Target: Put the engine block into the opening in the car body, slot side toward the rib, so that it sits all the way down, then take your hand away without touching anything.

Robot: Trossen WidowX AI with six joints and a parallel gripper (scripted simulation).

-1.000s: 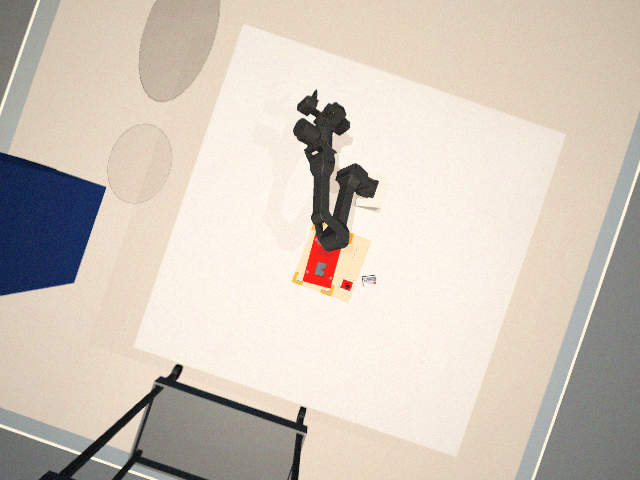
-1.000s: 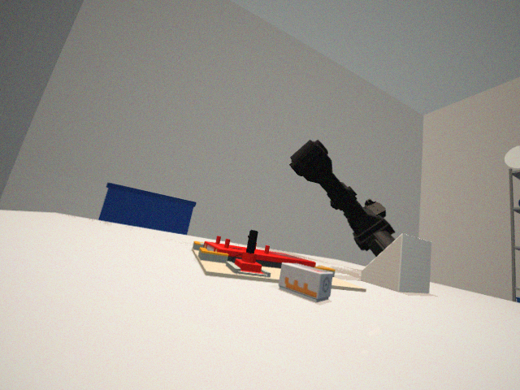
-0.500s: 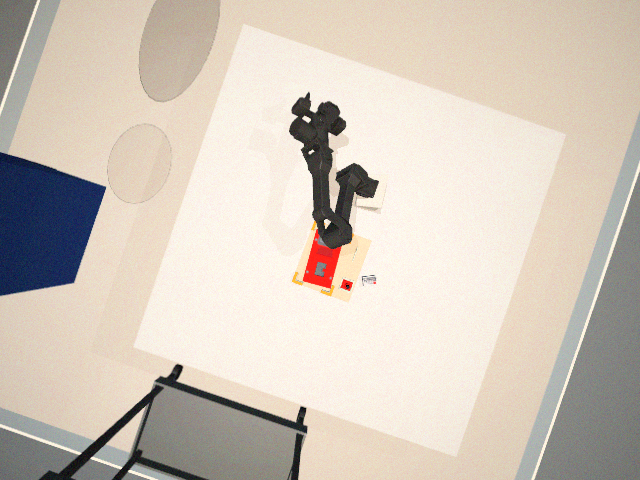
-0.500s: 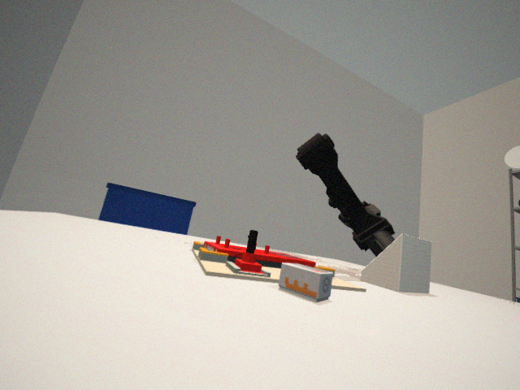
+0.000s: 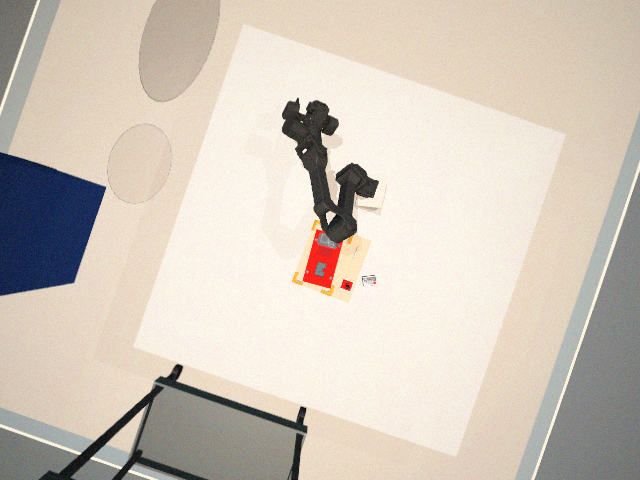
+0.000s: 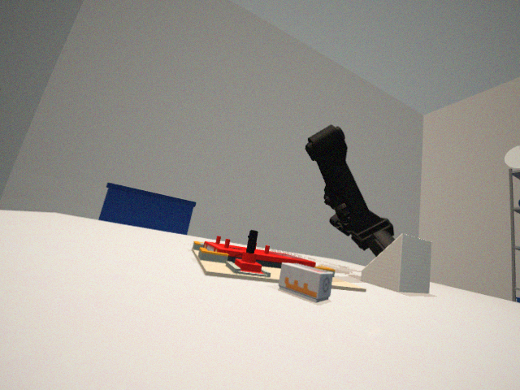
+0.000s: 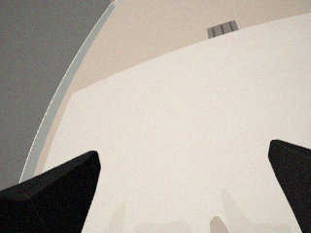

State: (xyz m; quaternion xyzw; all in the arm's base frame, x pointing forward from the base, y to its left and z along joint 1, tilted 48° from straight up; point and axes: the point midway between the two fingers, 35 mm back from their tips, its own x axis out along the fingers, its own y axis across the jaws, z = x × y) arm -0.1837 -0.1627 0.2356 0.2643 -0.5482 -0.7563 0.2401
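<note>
The engine block lies 52 cm ahead of my gripper tip, 41 cm to the left of it and 9 cm below it.
</note>
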